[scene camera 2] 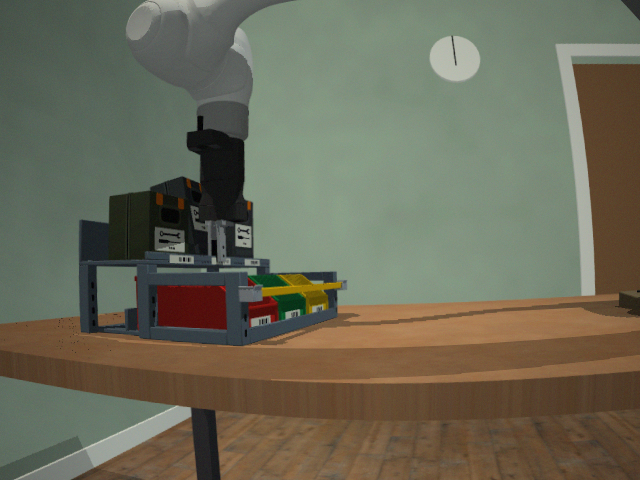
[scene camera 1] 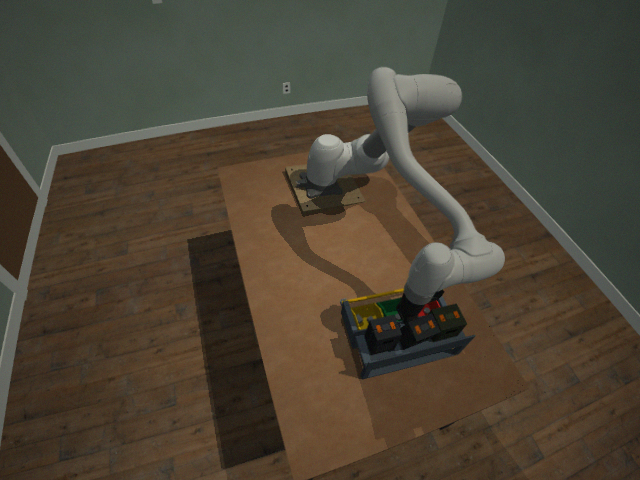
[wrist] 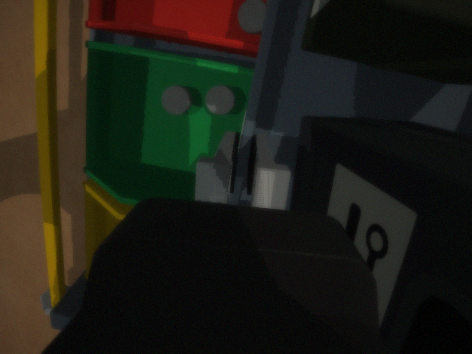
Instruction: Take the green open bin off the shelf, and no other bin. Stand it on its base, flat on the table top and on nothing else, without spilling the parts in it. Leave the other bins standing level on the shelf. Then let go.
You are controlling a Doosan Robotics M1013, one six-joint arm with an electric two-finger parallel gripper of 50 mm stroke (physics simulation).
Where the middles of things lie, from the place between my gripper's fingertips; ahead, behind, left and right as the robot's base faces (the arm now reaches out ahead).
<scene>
My gripper is now 60 mm above the green open bin (scene camera 2: 289,305) and 50 mm past it. Round my hand: olive case (scene camera 2: 144,212) (100 mm to the left, 60 mm ahead, 50 mm above); then yellow bin (scene camera 2: 316,301) (120 mm to the right, 60 mm below, 60 mm behind); then red bin (scene camera 2: 204,307) (110 mm to the left, 60 mm below, 40 mm behind).
</scene>
